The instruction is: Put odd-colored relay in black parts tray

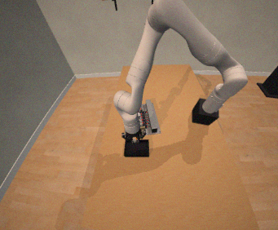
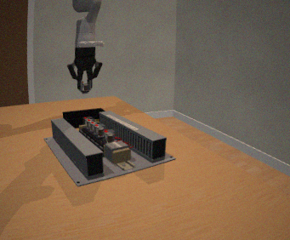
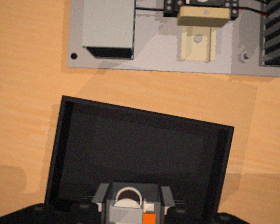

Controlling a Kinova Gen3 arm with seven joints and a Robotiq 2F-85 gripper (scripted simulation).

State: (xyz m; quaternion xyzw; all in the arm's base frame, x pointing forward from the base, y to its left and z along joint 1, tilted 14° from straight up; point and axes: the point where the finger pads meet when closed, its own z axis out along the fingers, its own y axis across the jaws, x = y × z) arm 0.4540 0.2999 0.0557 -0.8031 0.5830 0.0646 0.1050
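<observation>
My hand is 1 cm above the relay. Round my hand: black parts tray 12 cm below.
</observation>
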